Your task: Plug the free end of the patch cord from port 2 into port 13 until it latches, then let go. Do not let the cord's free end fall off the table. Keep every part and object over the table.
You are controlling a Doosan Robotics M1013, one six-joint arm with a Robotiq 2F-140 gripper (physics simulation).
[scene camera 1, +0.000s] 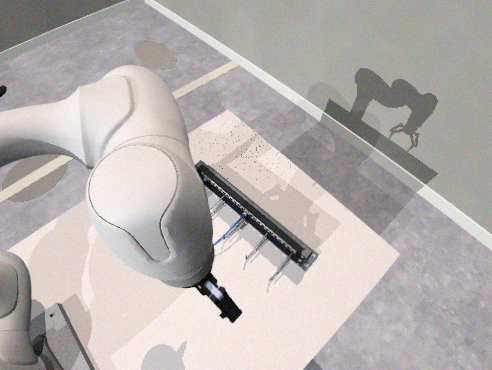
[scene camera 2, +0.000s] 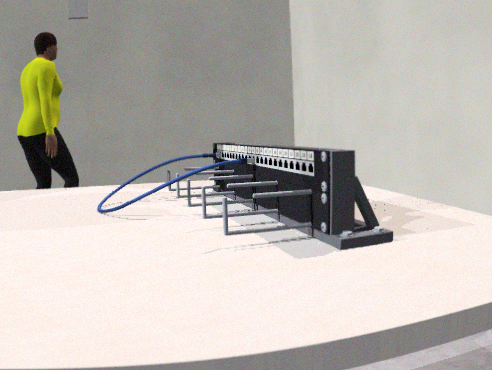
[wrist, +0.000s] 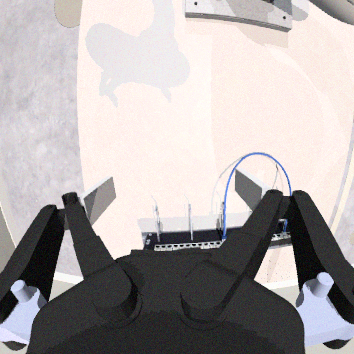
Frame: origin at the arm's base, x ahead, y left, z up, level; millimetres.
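Where they show: gripper, between the fingertips: (scene camera 2: 74, 1) (wrist: 173, 182).
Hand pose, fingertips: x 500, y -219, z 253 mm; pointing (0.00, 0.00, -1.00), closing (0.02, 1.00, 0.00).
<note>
After its pixels a point has its place.
The black patch panel (scene camera 1: 254, 214) @[x 767, y -134, z 63 mm] (scene camera 2: 295, 205) @[x 760, y -254, z -3 mm] (wrist: 205, 236) @[x 762, y -152, z 11 mm] stands on the table (scene camera 1: 325, 295) @[x 740, y -452, z -35 mm] (scene camera 2: 200, 300) @[x 594, y -434, z -35 mm] (wrist: 150, 140) @[x 466, y -288, z -35 mm]. The blue patch cord (scene camera 1: 230, 233) (scene camera 2: 102, 210) @[x 531, y -23, z -29 mm] (wrist: 257, 153) @[x 526, y 18, z -29 mm] arches out from the panel's front. Its near plug (scene camera 2: 249, 161) @[x 754, y -110, z 43 mm] sits in a port around the middle of the row; the port number is too small to read, and latching cannot be told. Its other end meets the panel near the far end. My gripper (scene camera 1: 231, 311) (wrist: 173, 182) @[x 500, y -219, z 253 mm] is open and empty, high above the table in front of the panel, and does not show in scene camera 2's view.
Grey wire bars (scene camera 2: 225, 216) @[x 658, y -296, z -1 mm] (wrist: 157, 220) @[x 709, y -296, z -17 mm] stick out from the panel's front. A grey metal plate (scene camera 1: 67, 325) @[x 152, y 58, z -9 mm] (wrist: 235, 21) @[x 145, y -22, z -31 mm] lies at the arm's base. A person in a yellow top (scene camera 2: 40, 100) stands beyond the table. The arm (scene camera 1: 135, 195) @[x 493, y -236, z 676 mm] hides part of the cord in scene camera 1's view.
</note>
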